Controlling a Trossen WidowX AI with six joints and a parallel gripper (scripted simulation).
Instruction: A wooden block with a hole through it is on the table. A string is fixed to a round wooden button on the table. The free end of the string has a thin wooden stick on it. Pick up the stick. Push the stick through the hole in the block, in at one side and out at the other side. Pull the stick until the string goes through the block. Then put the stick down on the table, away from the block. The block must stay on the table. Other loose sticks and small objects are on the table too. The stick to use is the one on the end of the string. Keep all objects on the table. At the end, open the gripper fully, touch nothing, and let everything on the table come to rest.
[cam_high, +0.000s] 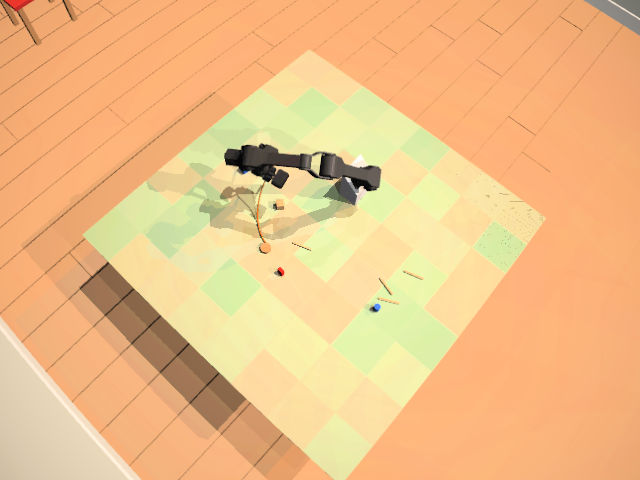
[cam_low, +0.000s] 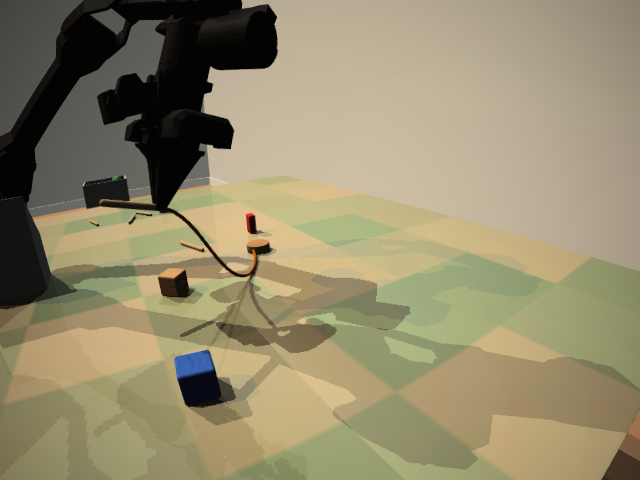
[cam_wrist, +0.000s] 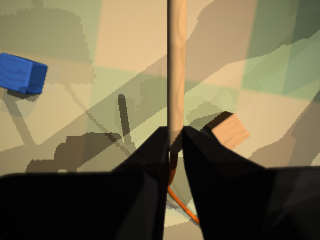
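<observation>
Right now my gripper tip is 12 cm above the wooden block and 7 cm to the right of it. Round my gripper tip: round wooden button 16 cm to the left, 16 cm ahead, 13 cm below; then blue cube 15 cm to the right, 12 cm below; then thin wooden stick 1 cm behind, 1 cm above.
</observation>
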